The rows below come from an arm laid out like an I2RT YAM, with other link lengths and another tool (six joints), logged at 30 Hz.
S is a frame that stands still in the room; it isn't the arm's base.
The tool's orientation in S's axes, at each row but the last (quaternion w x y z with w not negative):
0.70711, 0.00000, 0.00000, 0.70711
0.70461, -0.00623, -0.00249, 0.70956
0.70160, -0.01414, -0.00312, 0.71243
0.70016, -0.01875, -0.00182, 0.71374
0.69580, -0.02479, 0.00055, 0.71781
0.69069, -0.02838, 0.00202, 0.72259
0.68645, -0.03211, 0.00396, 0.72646
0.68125, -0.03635, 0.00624, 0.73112
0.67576, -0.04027, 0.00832, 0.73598
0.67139, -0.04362, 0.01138, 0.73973
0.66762, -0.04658, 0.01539, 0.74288
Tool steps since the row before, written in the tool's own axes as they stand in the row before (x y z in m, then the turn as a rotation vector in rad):
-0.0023, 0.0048, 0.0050, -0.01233, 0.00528, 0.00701
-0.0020, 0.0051, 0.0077, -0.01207, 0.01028, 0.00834
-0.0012, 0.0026, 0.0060, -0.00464, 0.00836, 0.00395
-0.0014, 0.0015, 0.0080, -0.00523, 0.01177, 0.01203
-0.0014, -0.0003, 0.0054, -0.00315, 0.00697, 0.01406
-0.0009, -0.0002, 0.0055, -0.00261, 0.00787, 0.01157
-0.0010, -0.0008, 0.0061, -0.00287, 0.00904, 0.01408
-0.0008, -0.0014, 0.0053, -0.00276, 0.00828, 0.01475
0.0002, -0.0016, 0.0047, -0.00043, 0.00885, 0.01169
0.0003, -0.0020, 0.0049, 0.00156, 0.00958, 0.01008
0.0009, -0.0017, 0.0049, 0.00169, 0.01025, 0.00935
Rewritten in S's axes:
-0.0048, -0.0023, 0.0050, -0.00528, -0.01233, 0.00701
-0.0052, -0.0020, 0.0076, -0.01030, -0.01210, 0.00828
-0.0027, -0.0011, 0.0060, -0.00838, -0.00471, 0.00382
-0.0017, -0.0012, 0.0080, -0.01202, -0.00517, 0.01181
0.0002, -0.0012, 0.0055, -0.00736, -0.00287, 0.01392
0.0000, -0.0007, 0.0055, -0.00818, -0.00248, 0.01138
0.0006, -0.0006, 0.0062, -0.00944, -0.00268, 0.01385
0.0012, -0.0004, 0.0054, -0.00872, -0.00248, 0.01455
0.0014, 0.0007, 0.0047, -0.00933, -0.00041, 0.01131
0.0017, 0.0009, 0.0049, -0.01017, 0.00137, 0.00951
0.0014, 0.0015, 0.0049, -0.01081, 0.00136, 0.00875

